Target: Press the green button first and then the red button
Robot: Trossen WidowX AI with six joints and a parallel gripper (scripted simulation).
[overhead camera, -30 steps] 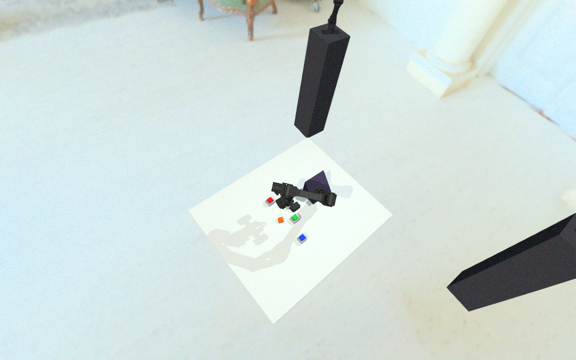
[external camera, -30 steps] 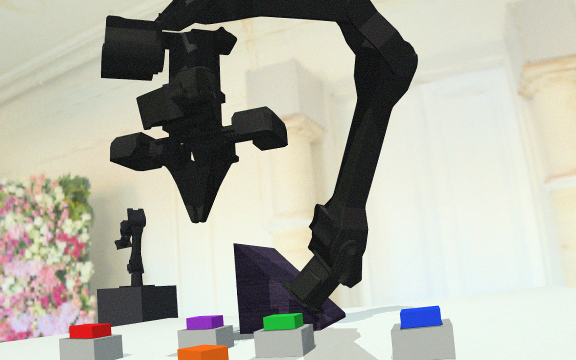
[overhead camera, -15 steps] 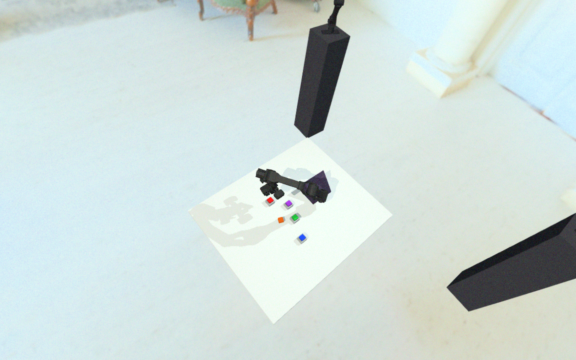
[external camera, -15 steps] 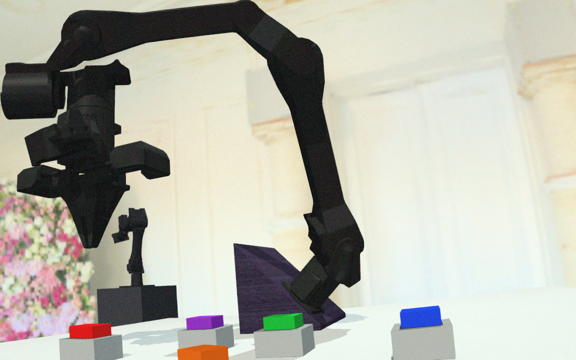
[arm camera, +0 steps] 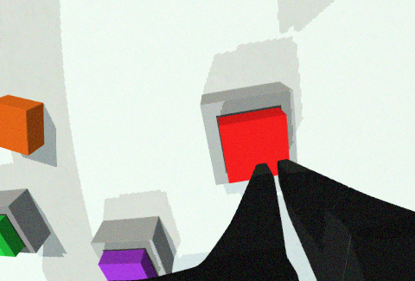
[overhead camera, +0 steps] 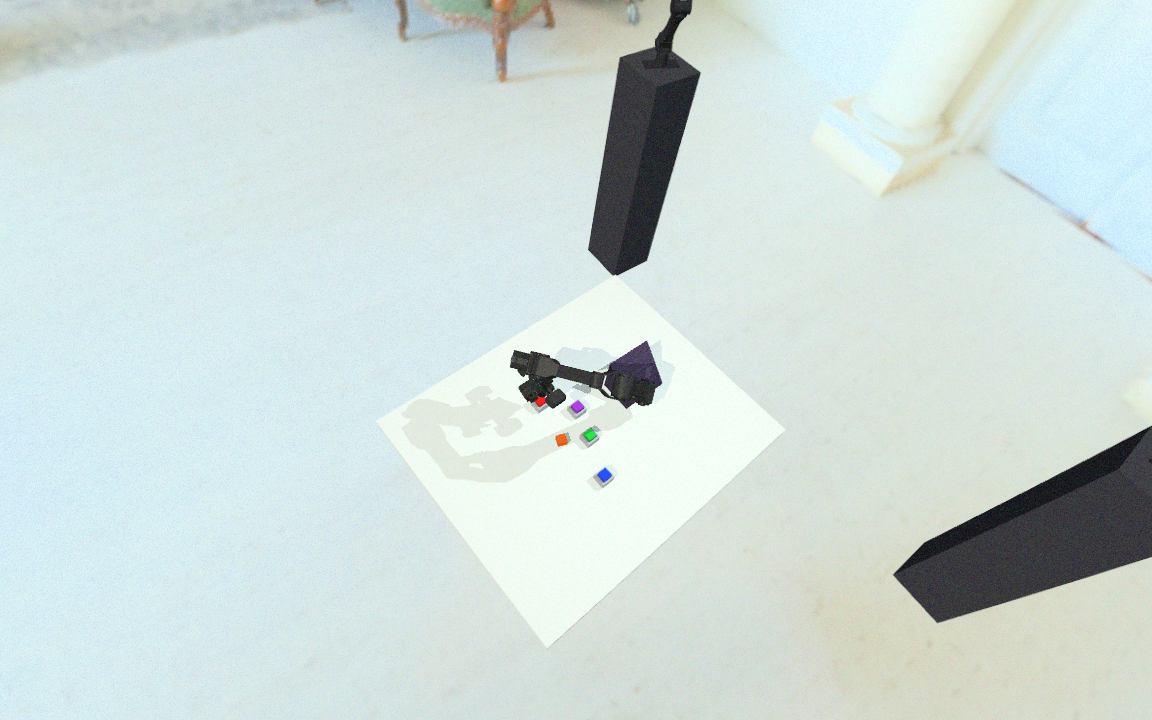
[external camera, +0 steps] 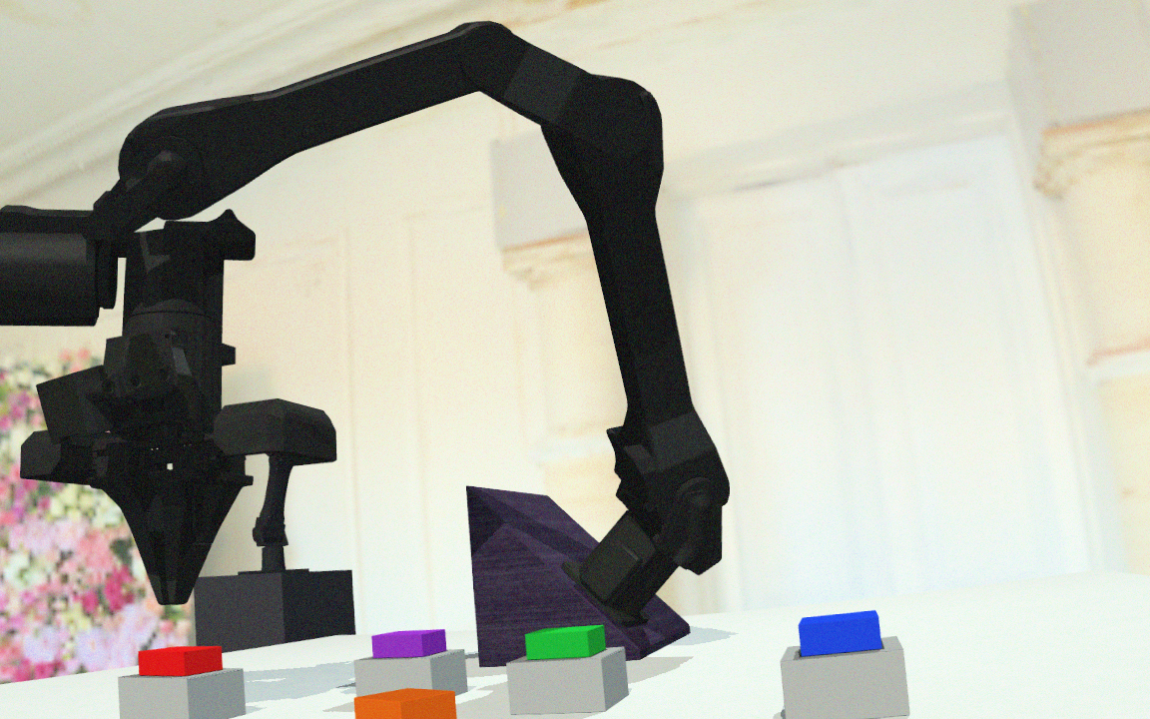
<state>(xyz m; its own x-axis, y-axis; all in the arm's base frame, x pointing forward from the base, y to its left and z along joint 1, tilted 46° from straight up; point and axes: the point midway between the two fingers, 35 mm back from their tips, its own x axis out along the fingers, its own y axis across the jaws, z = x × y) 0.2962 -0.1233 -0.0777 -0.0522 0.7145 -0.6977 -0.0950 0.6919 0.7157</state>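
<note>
Now: the red button 3 cm below my gripper tip. The rest, counted from my gripper tip: orange block: 2 cm ahead, 16 cm to the left, 5 cm below; green button: 7 cm behind, 20 cm to the left, 3 cm below; purple button: 10 cm behind, 9 cm to the left, 3 cm below.
</note>
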